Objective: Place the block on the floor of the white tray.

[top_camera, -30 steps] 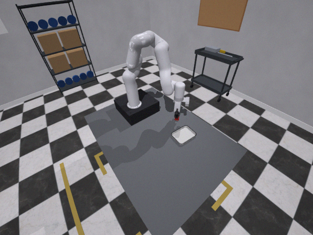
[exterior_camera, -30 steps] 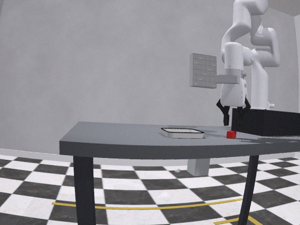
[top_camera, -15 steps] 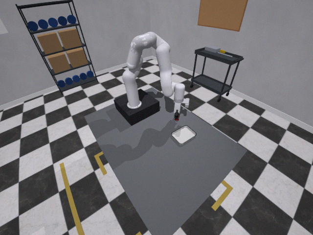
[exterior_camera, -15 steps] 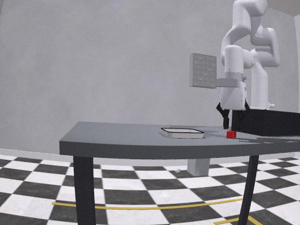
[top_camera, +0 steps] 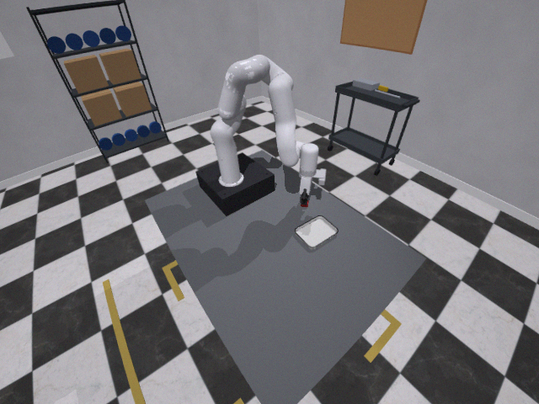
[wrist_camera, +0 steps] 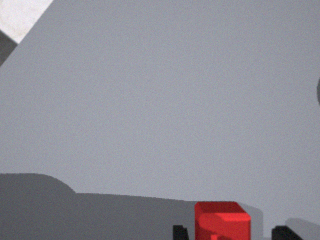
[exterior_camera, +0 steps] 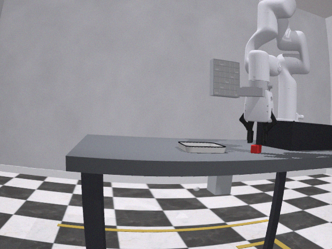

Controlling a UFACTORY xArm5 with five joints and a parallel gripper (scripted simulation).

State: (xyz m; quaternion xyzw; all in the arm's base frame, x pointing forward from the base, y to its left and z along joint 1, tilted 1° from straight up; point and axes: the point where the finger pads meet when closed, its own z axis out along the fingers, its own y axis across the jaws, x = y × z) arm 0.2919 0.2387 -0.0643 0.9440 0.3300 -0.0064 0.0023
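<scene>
Now: hand 4 cm above the red block. Also, from my hand: white tray: 17 cm ahead, 9 cm to the right, 4 cm below.
</scene>
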